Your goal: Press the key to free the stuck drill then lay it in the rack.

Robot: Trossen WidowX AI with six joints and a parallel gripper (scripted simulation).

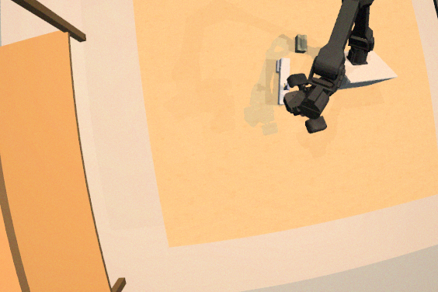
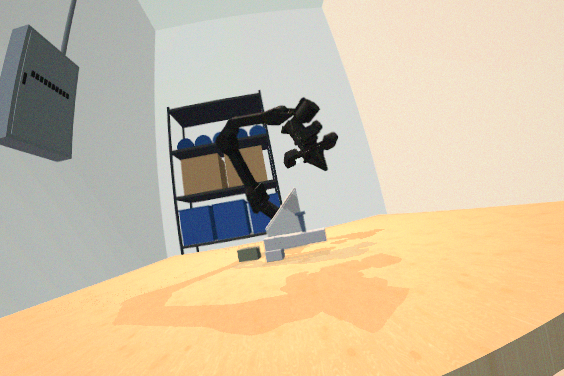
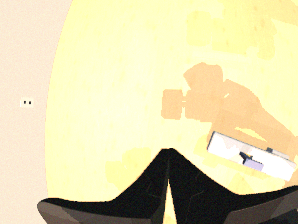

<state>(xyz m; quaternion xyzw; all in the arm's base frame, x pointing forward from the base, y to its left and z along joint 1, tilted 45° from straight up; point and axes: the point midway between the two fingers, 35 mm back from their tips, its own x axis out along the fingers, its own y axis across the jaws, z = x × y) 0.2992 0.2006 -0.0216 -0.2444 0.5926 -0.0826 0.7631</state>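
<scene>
Right now my gripper tip is 14 cm above the blue key, 10 cm to the left of it and 3 cm past it. Also, from my gripper tip: grey block (19 cm below, 14 cm to the right, 3 cm behind); dark box (29 cm to the right, 21 cm below, 14 cm behind); drill shank (18 cm below, 16 cm to the right, 4 cm behind).
</scene>
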